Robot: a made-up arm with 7 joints.
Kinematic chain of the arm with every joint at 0, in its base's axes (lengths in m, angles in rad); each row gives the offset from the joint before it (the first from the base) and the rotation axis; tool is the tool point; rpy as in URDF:
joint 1: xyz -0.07 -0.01 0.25 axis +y
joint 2: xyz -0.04 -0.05 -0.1 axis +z
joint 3: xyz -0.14 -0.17 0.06 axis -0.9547 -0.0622 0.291
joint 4: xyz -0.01 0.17 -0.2 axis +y
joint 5: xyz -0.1 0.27 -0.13 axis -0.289 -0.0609 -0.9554
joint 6: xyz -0.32 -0.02 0 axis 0.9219 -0.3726 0.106
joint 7: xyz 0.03 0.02 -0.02 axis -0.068 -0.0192 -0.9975
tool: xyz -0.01 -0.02 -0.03 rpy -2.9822 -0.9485 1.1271
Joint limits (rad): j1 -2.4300..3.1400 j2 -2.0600..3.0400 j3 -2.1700..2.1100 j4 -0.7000..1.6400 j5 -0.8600..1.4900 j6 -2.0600..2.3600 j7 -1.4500..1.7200
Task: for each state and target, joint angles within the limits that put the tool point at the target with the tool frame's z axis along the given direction. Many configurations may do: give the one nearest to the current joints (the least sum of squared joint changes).
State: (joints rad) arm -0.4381 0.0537 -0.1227 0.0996 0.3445 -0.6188 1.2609
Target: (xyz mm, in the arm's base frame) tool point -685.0 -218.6 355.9 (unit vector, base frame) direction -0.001 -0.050 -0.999
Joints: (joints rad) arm 0.0059 0.7379 -0.4505 0.7227 -0.0094 -0.7140 1.2397
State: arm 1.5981 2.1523 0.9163 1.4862 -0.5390 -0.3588 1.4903
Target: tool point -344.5 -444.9 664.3 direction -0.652 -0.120 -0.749
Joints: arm 1.1926 0.9696 0.0426 0.7916 -0.3339 -0.5374 1.7200
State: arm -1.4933 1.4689 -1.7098 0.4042 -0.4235 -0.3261 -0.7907
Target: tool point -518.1 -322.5 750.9 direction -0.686 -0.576 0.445
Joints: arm -1.1851 1.6863 -2.1700 0.6794 0.4602 -0.6684 -1.2333
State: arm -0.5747 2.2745 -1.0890 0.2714 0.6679 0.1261 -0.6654
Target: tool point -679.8 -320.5 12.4 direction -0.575 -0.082 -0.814
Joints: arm -1.0429 1.4805 -0.9789 0.6687 1.1100 -0.1957 -0.9556
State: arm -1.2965 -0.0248 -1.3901 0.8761 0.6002 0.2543 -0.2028
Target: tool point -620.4 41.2 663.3 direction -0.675 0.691 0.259
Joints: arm -0.4535 0.1132 -1.3011 1.0437 0.9892 -0.3516 -0.8697
